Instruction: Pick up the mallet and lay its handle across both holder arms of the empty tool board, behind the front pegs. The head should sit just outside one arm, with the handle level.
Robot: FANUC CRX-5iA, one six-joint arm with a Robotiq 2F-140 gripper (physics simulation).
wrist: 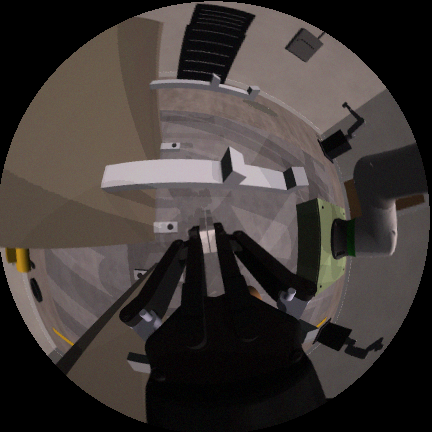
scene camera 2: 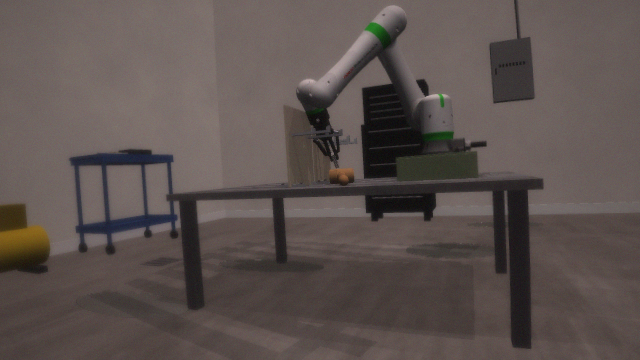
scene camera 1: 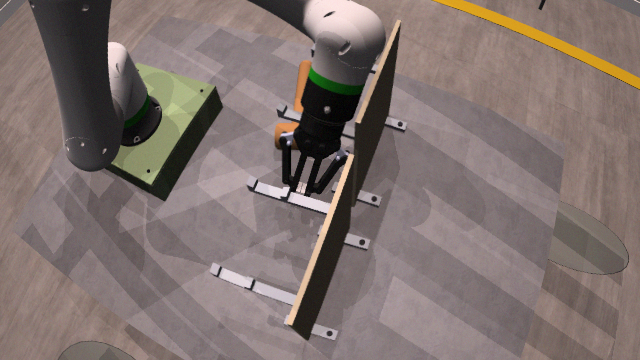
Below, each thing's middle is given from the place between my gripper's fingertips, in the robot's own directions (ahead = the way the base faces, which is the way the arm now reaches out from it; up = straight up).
Now: the orange mallet (scene camera 1: 304,67) 29 cm to the left of my hand, 11 cm behind it and 4 cm below it.
